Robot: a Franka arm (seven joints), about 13 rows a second.
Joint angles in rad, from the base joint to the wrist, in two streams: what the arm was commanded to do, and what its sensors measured. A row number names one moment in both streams.
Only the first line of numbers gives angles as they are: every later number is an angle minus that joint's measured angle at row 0.
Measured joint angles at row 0: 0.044, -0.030, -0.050, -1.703, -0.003, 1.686, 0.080
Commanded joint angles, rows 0 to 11: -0.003, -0.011, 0.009, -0.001, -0.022, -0.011, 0.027; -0.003, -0.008, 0.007, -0.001, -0.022, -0.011, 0.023; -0.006, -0.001, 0.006, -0.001, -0.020, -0.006, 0.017; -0.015, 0.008, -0.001, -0.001, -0.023, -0.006, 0.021; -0.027, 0.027, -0.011, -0.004, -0.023, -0.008, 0.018; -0.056, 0.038, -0.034, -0.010, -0.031, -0.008, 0.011; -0.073, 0.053, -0.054, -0.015, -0.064, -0.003, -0.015; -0.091, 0.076, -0.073, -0.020, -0.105, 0.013, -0.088; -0.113, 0.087, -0.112, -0.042, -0.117, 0.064, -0.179; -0.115, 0.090, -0.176, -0.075, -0.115, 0.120, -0.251; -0.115, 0.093, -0.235, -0.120, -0.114, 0.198, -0.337; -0.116, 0.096, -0.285, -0.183, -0.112, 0.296, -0.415
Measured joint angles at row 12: -0.117, 0.104, -0.207, -0.084, -0.097, 0.165, -0.281
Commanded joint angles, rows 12 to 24: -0.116, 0.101, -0.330, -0.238, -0.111, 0.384, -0.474; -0.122, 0.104, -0.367, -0.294, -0.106, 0.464, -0.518; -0.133, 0.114, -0.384, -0.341, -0.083, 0.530, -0.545; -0.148, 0.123, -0.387, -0.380, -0.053, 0.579, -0.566; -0.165, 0.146, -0.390, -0.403, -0.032, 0.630, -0.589; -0.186, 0.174, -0.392, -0.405, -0.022, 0.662, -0.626; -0.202, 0.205, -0.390, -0.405, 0.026, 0.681, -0.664; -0.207, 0.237, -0.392, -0.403, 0.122, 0.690, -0.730; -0.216, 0.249, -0.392, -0.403, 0.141, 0.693, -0.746; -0.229, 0.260, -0.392, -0.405, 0.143, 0.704, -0.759; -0.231, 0.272, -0.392, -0.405, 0.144, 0.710, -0.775; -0.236, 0.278, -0.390, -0.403, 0.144, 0.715, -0.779; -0.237, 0.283, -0.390, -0.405, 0.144, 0.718, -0.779
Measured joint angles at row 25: -0.227, 0.268, -0.392, -0.412, 0.110, 0.702, -0.734
